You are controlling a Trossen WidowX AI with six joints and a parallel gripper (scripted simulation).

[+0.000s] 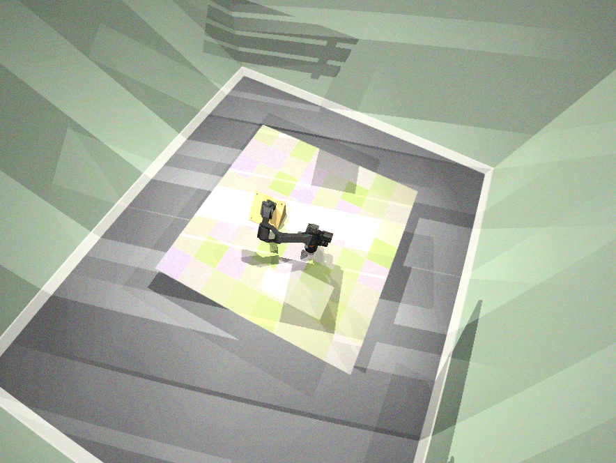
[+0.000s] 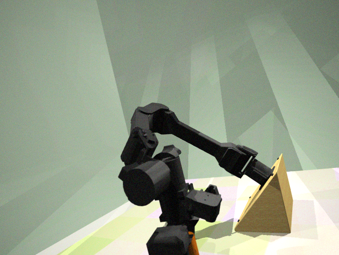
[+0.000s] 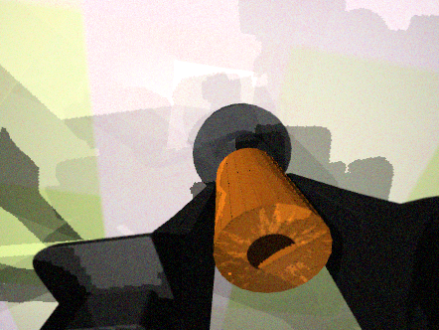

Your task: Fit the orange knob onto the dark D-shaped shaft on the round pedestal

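My gripper tip is 2 cm below the orange knob. From my gripper tip the other things lie so: dark round pedestal: 4 cm below.
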